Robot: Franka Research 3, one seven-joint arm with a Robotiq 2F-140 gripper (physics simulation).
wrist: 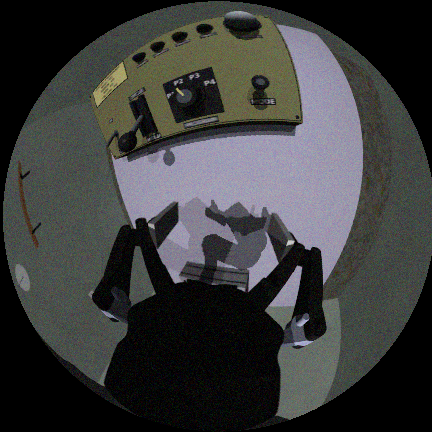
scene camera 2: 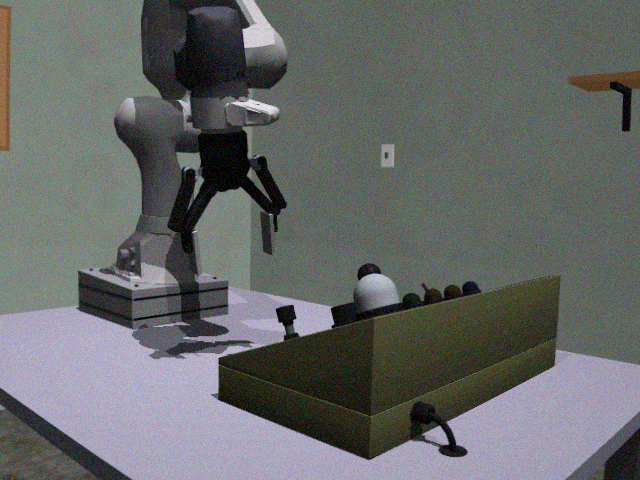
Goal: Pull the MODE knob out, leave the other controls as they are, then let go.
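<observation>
The MODE knob (scene camera 2: 285, 313) (wrist: 260, 82) is a black cap on a short grey stem. It stands on the sloped face of the olive control box (scene camera 2: 460, 341) (wrist: 240, 60), above the MODE label in the wrist view. My gripper (scene camera 2: 232, 260) (wrist: 223, 216) is open and empty, pointing down, high above the table and behind the box in the scene view. It is well apart from the knob. The rotary selector (scene camera 2: 343, 313) (wrist: 185, 96) has its yellow pointer toward P2. The CYCLE lever's black ball (scene camera 2: 369, 271) (wrist: 127, 142) is at its label end in the wrist view.
A white dome (scene camera 2: 376, 291) (wrist: 242, 21) and a row of dark coloured lamps (scene camera 2: 452, 291) (wrist: 179, 37) stand on the box. A small toggle (scene camera 2: 424, 286) (wrist: 113, 138) is beyond the lever. A black cable (scene camera 2: 443, 426) leaves the box's back and enters the table (scene camera 2: 129, 397) (wrist: 320, 165).
</observation>
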